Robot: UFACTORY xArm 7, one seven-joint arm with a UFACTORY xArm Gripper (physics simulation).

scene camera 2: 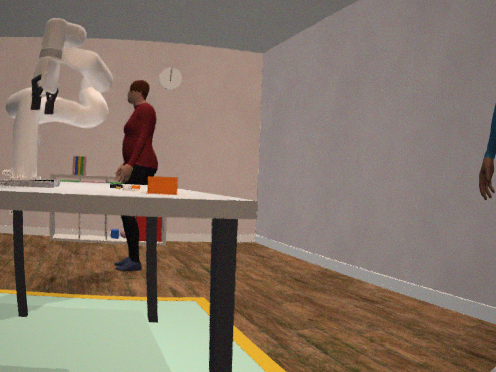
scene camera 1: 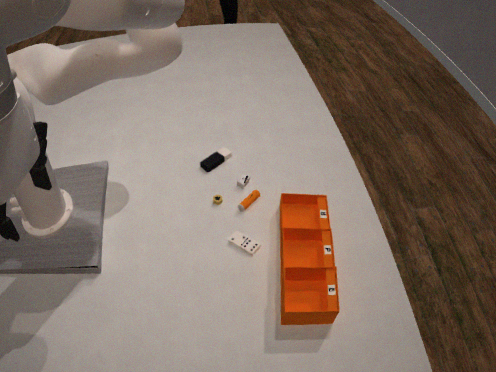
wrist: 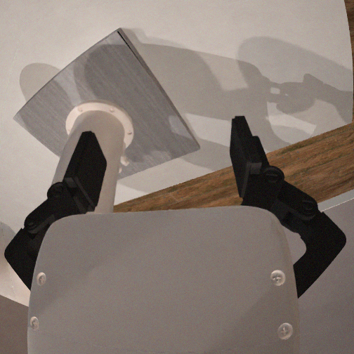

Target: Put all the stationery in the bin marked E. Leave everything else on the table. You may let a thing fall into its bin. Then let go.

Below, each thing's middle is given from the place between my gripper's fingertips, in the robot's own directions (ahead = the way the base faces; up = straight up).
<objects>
The orange bin box (scene camera 1: 309, 289) lies 40 cm ahead of my hand, 20 cm below it and 8 cm to the left of it.
</objects>
